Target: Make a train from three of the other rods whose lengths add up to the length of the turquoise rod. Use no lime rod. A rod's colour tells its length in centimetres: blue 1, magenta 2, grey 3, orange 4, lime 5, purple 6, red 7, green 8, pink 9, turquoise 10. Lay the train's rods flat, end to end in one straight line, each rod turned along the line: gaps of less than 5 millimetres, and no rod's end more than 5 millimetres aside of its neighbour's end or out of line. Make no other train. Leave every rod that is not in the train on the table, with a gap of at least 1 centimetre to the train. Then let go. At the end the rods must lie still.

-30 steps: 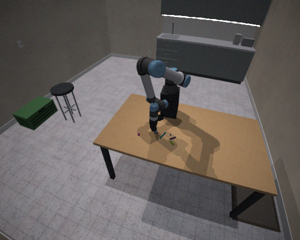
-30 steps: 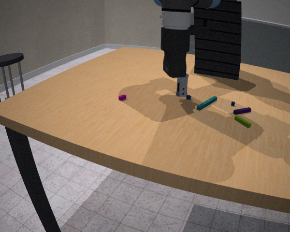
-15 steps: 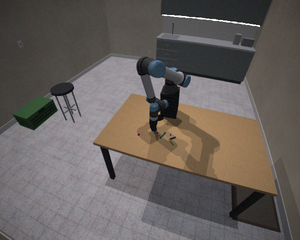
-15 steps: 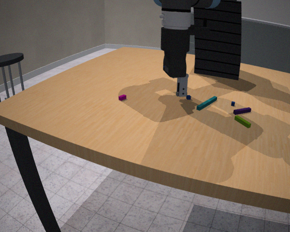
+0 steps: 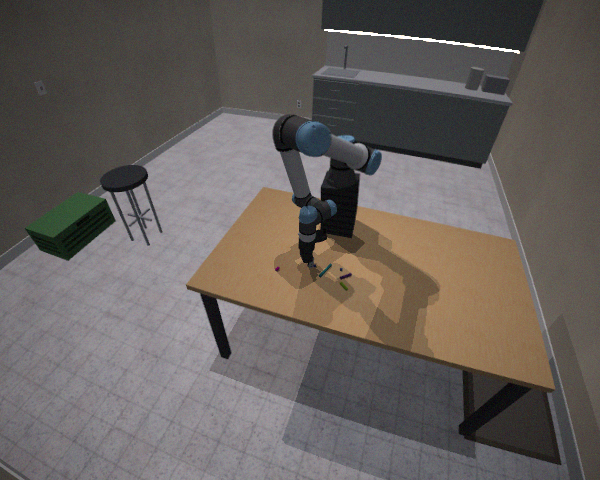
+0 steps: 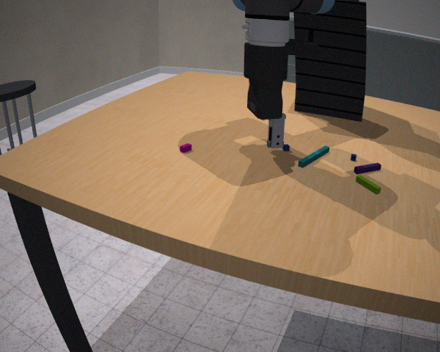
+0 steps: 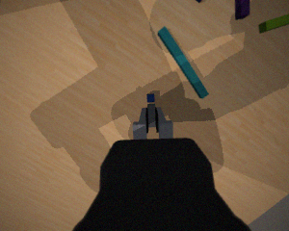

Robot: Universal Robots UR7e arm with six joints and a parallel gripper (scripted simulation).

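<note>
Right now the purple rod is 180 mm to the left of my hand, 40 mm ahead of it and 20 mm below it. Also, from my hand: turquoise rod: 80 mm to the left, 20 mm below, 10 mm ahead; grey rod: 10 mm below; magenta rod: 160 mm to the right, 40 mm ahead, 20 mm below.
</note>
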